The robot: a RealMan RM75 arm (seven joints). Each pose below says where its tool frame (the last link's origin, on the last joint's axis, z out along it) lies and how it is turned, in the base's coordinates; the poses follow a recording.
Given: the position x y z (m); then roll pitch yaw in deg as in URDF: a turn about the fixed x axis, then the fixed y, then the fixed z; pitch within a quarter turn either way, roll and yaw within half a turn.
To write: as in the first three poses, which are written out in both.
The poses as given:
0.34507 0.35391 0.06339 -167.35 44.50 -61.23
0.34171 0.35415 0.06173 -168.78 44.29 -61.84
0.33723 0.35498 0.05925 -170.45 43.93 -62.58
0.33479 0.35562 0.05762 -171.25 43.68 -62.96
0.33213 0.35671 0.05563 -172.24 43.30 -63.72
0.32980 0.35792 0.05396 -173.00 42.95 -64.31
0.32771 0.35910 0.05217 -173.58 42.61 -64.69
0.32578 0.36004 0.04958 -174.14 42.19 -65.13
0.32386 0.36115 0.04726 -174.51 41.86 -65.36
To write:
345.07 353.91 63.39 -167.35 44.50 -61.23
341.71 354.15 61.73 -168.78 44.29 -61.84
337.23 354.98 59.25 -170.45 43.93 -62.58
334.79 355.62 57.62 -171.25 43.68 -62.96
332.13 356.71 55.63 -172.24 43.30 -63.72
329.80 357.92 53.96 -173.00 42.95 -64.31
327.71 359.10 52.17 -173.58 42.61 -64.69
325.78 360.04 49.58 -174.14 42.19 -65.13
323.86 361.15 47.26 -174.51 41.86 -65.36

